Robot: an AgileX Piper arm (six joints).
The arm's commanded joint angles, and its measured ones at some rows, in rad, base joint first. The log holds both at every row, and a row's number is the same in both.
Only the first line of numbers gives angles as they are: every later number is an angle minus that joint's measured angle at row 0.
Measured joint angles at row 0:
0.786 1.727 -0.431 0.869 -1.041 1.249
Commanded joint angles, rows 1 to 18:
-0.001 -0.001 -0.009 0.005 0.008 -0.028
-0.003 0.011 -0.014 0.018 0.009 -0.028
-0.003 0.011 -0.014 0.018 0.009 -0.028
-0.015 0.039 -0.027 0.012 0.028 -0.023
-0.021 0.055 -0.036 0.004 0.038 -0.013
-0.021 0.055 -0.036 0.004 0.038 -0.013
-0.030 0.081 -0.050 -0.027 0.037 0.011
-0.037 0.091 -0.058 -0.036 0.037 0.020
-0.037 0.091 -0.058 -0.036 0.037 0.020
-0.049 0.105 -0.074 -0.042 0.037 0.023
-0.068 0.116 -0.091 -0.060 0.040 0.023
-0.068 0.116 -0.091 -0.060 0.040 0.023
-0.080 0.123 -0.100 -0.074 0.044 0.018
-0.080 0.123 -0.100 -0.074 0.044 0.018
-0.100 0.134 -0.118 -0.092 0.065 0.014
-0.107 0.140 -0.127 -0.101 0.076 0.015
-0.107 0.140 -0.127 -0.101 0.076 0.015
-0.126 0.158 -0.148 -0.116 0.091 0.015
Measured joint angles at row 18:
-0.103 0.142 -0.120 -0.083 0.063 0.013
